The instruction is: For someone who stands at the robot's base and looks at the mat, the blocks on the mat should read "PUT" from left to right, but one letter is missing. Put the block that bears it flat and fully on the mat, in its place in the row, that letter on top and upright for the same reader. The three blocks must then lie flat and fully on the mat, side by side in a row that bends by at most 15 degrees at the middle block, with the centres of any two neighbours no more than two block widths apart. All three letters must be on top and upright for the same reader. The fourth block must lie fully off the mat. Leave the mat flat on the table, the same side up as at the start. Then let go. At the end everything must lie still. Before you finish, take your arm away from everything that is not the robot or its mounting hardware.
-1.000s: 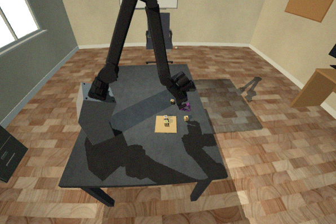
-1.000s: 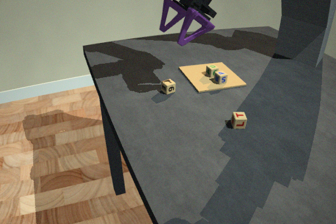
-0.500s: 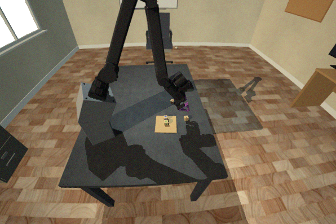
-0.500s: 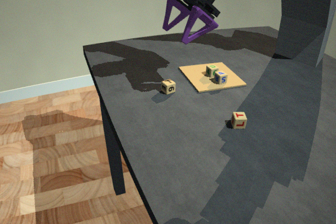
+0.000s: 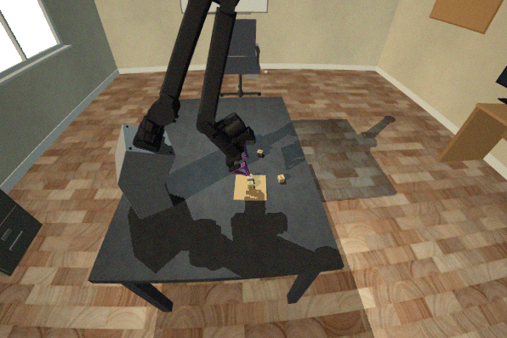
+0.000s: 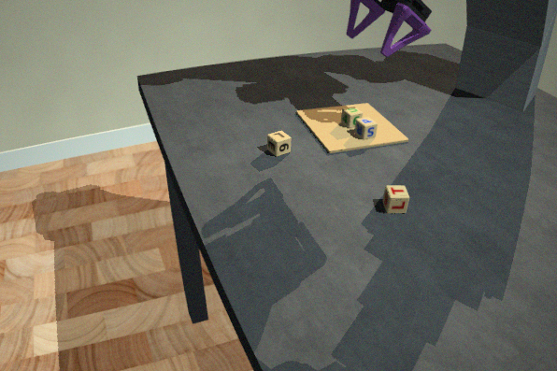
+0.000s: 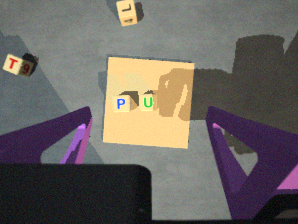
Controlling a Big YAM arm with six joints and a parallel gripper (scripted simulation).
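My gripper is now 20 cm to the right of the T block, 13 cm above it and 10 cm short of it. The rest, counted from my hand: mat: 14 cm below, 2 cm ahead.
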